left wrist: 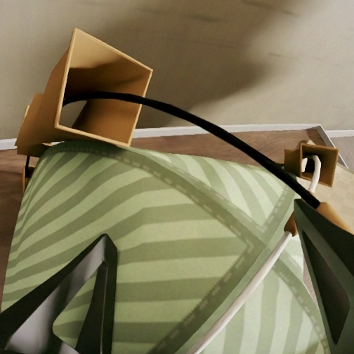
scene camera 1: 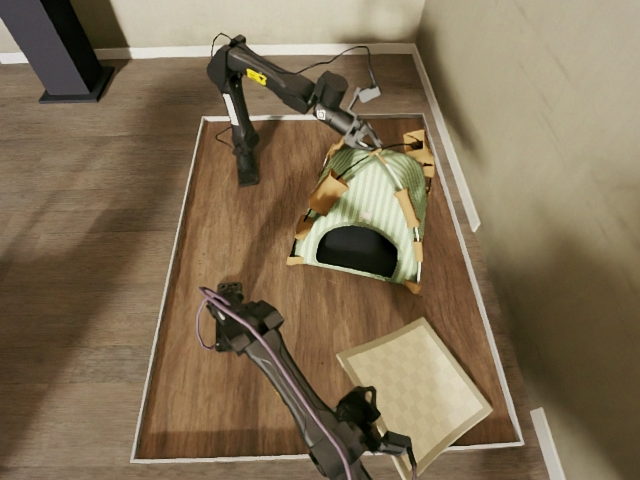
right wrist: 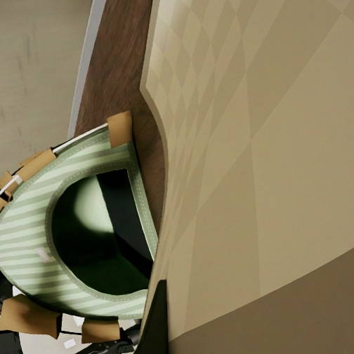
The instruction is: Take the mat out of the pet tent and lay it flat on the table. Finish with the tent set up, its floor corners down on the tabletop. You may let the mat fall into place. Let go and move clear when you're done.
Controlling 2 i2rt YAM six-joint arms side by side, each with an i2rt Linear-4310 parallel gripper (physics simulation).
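Observation:
The green striped pet tent (scene camera 1: 361, 196) (left wrist: 175, 240) (right wrist: 30, 235) stands upright at the upper right of the table; its two front floor corners rest on the tabletop and its back corners are hard to see. Its doorway shows a dark interior. The beige checked mat (scene camera 1: 418, 382) (right wrist: 215, 125) is outside the tent, spread out at the lower right, its lower corner past the table edge. My right gripper (scene camera 1: 373, 408) is shut on the mat's left edge; one finger is hidden behind it. My left gripper (scene camera 1: 369, 144) (left wrist: 197, 226) is open around the tent's top, fingers apart.
Orange pole sleeves (scene camera 1: 328, 193) (left wrist: 100, 105) (right wrist: 30, 315) and black and white poles stick out around the tent. The wooden table (scene camera 1: 222, 232) has a pale raised-looking rim. A wall (scene camera 1: 542, 155) runs along the picture's right side. A dark pillar (scene camera 1: 62, 46) stands at the upper left.

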